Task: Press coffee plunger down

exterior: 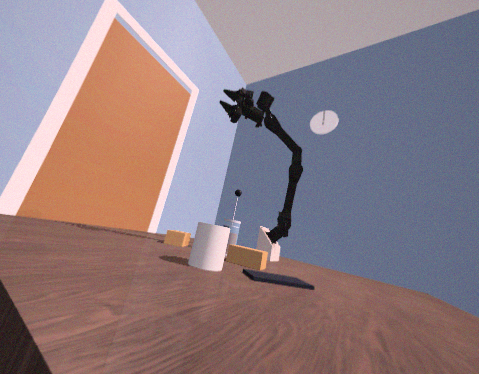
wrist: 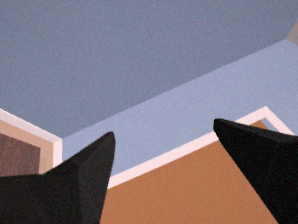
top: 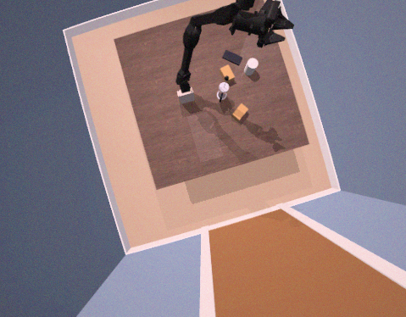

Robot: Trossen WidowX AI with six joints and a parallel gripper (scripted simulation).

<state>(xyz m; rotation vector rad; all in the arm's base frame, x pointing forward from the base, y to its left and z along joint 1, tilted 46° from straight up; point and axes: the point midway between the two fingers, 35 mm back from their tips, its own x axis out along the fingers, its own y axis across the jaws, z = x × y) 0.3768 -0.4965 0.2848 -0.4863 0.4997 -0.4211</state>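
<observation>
The coffee press is 53 cm below my gripper tip, 16 cm behind it and 8 cm to the left of it. Round my gripper tip: dark flat slab (65 cm below, 36 cm to the left, 3 cm ahead).
</observation>
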